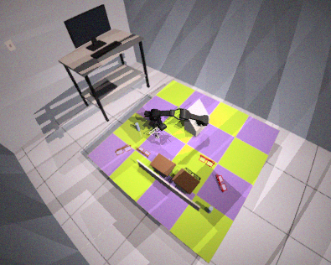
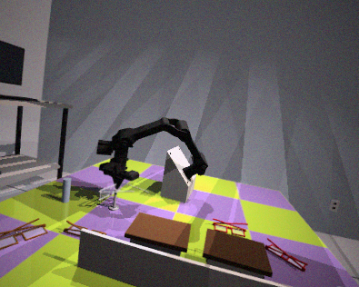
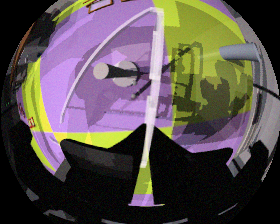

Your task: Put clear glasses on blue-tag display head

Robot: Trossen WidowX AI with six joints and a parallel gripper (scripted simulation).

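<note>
Right now my gripper tip is 5 cm short of the grey peg, 3 cm to the right of it and 4 cm above it. From my gripper tip the other things lie so: low grey wall: 30 cm ahead, 45 cm to the left, 1 cm below.
</note>
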